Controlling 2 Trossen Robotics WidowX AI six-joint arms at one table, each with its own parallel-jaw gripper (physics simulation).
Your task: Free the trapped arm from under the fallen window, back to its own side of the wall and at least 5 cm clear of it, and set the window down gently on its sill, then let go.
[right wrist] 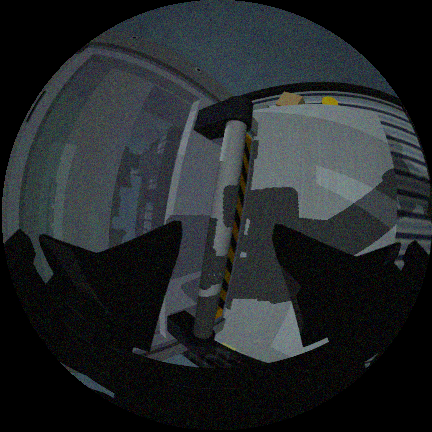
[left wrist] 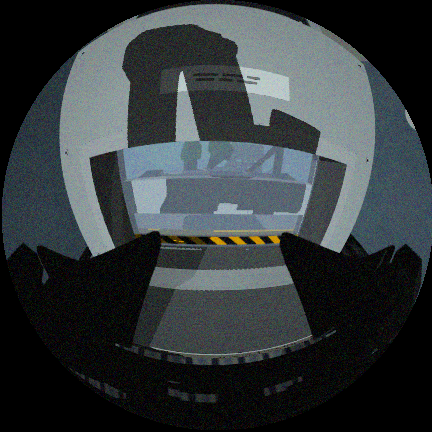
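In the left wrist view I can see my left gripper (left wrist: 221, 239), and there's a window (left wrist: 195, 193) in there too. The right wrist view has my right gripper (right wrist: 228, 229), and it's also got that same window (right wrist: 127, 145).
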